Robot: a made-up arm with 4 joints.
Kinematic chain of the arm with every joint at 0, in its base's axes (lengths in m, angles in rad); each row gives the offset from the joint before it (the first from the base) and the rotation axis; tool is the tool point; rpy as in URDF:
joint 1: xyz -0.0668 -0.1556 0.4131 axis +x
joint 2: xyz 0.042 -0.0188 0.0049 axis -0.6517 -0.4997 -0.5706
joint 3: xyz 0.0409 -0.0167 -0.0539 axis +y
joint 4: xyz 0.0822 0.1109 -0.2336 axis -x
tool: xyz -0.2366 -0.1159 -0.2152 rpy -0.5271 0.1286 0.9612
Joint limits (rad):
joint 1: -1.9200..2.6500
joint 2: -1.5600..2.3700
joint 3: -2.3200..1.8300
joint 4: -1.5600..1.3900
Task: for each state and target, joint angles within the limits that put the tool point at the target. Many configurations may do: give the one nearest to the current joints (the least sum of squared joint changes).
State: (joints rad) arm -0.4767 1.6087 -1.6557 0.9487
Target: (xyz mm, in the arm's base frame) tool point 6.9 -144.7 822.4
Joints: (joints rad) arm -0.7071 1.5664 -1.8598 0.9218
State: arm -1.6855 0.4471 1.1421 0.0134
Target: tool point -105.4 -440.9 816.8
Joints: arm -1.9200 1.1597 0.3223 0.0257
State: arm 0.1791 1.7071 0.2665 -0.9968
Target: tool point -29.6 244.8 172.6
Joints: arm 0.6418 1.1822 1.0755 -1.4041
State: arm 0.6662 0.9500 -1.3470 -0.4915
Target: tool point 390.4 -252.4 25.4
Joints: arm 0.8069 0.8194 -0.9710 -0.2890
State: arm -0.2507 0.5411 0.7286 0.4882
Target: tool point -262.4 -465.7 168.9
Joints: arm -0.5874 0.5497 0.5503 0.1954
